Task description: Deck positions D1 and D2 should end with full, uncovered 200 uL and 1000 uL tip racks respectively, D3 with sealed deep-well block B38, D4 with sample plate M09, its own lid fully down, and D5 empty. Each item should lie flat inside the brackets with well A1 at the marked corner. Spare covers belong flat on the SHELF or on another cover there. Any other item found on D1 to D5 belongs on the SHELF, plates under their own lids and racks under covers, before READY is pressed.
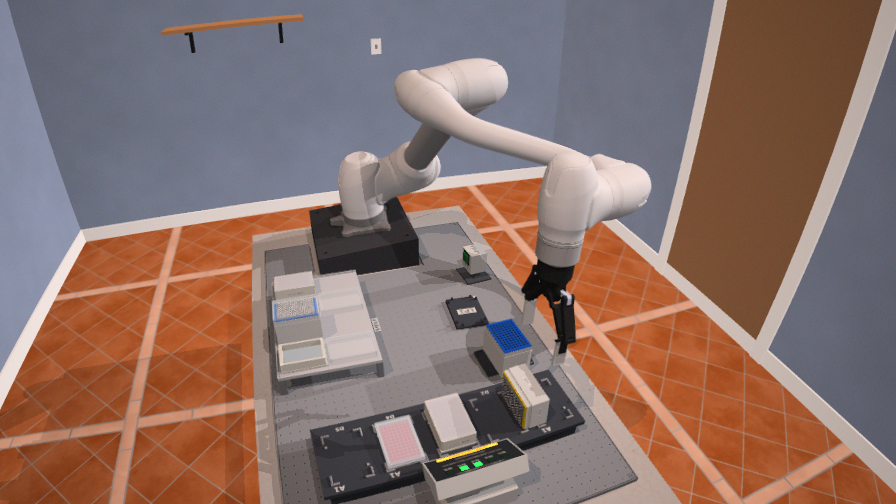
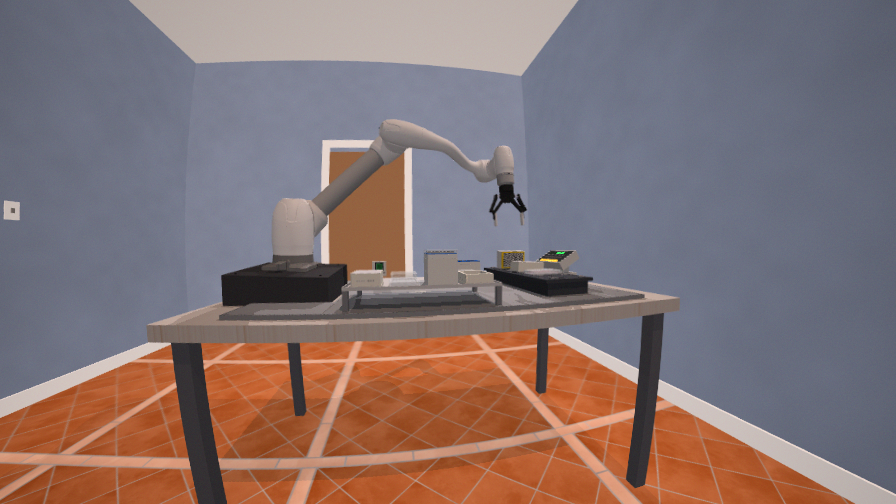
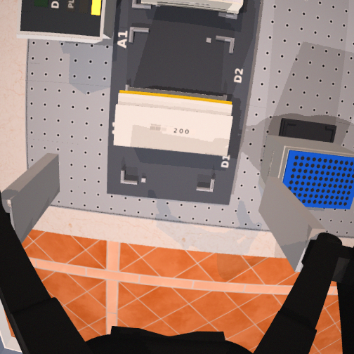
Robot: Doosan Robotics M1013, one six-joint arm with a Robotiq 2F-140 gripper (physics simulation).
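My gripper [image 1: 543, 335] [image 2: 509, 221] [image 3: 162, 183] is wide open and empty, high above the D1 end of the dark deck [image 1: 344, 454] [image 3: 170, 172]. A cream rack with a yellow band, marked 200, [image 1: 532, 399] [image 2: 511, 259] [image 3: 175, 127] stands on its side at D1, tips facing D2. D2 holds nothing. A pale block [image 1: 450, 421] lies on D3; its label is unreadable. A pink-welled plate [image 1: 399, 441] lies on D4. D5 holds nothing. A blue-topped rack [image 1: 508, 337] [image 3: 322, 177] stands beside the deck, near D1.
The shelf [image 1: 350, 367] [image 2: 382, 287] holds a white box [image 1: 294, 283], a blue-edged rack [image 1: 296, 309], a cream hollow piece [image 1: 302, 354] and clear pieces. A lit panel [image 1: 476, 470] stands before the deck. A labelled black fixture [image 1: 466, 311] and a small screened device [image 1: 474, 258] stand farther back.
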